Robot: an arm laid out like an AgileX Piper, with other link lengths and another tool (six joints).
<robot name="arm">
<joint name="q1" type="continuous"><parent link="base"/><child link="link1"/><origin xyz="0 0 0.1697" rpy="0 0 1.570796"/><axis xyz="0 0 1"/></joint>
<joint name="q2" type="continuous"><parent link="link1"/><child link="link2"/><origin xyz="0 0 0" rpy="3.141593 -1.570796 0"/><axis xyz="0 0 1"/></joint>
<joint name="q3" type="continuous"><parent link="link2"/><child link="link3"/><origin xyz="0.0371 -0.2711 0" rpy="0 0 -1.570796"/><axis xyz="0 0 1"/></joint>
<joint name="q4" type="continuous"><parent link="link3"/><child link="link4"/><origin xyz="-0.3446 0.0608 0" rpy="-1.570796 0 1.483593"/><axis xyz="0 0 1"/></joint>
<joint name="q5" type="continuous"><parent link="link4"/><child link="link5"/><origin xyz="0 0 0" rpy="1.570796 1.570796 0"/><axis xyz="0 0 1"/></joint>
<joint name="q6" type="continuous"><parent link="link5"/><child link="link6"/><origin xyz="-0.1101 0 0" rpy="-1.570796 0 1.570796"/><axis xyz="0 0 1"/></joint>
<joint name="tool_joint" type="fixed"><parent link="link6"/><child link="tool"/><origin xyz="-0.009 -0.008 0.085" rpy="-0.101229 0 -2.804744"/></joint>
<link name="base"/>
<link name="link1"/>
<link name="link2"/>
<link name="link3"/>
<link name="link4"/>
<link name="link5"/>
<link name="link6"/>
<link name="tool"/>
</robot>
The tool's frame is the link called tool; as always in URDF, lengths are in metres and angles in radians. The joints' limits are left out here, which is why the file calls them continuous.
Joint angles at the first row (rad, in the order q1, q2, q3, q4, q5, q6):
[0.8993 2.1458 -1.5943 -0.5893 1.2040 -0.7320]
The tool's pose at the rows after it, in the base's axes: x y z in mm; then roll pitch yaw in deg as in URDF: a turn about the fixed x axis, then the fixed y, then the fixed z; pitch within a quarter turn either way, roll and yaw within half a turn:
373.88, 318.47, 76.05, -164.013, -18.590, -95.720
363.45, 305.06, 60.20, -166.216, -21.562, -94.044
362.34, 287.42, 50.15, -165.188, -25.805, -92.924
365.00, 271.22, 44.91, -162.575, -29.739, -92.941
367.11, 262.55, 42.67, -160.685, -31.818, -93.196
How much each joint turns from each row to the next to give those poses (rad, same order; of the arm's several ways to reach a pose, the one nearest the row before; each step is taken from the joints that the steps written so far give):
[0.0000 0.0000 0.0075 0.0592 0.0016 -0.0194]
[0.0000 -0.0009 0.0554 0.0001 0.0000 -0.0183]
[0.0000 0.0000 0.0555 -0.0647 0.0000 0.0084]
[0.0000 0.0000 0.0478 -0.0826 0.0020 0.0306]
[0.0000 0.0000 0.0272 -0.0510 0.0000 0.0232]

